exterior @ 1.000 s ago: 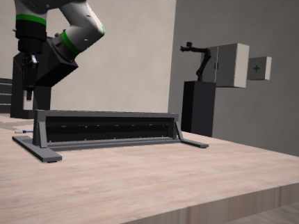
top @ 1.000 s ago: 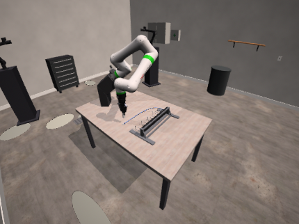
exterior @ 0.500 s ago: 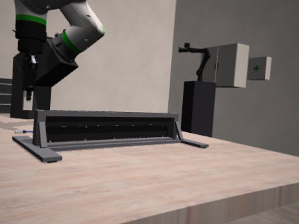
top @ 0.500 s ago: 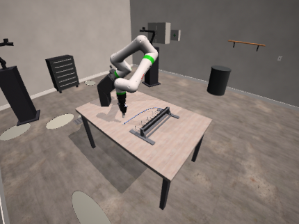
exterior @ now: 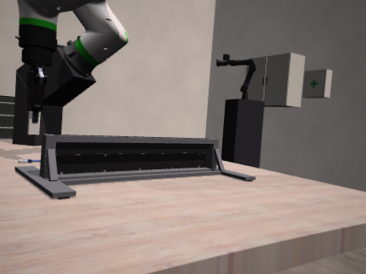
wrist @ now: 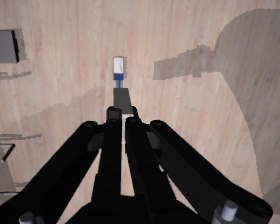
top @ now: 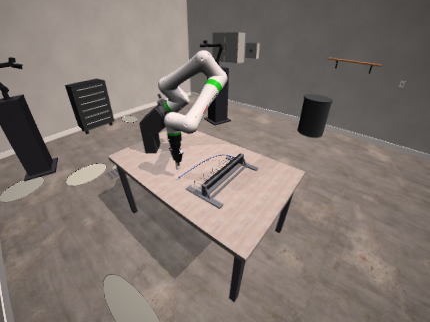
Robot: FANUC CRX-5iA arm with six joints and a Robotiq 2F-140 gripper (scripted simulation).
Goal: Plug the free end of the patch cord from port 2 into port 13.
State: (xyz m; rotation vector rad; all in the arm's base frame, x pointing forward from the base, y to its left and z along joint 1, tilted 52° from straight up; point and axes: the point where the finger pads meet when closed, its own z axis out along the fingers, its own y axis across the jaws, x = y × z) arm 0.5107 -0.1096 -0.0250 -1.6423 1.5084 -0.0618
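The pale plug lies 10 mm ahead of my hand, 20 mm to the right of it and 110 mm below it.
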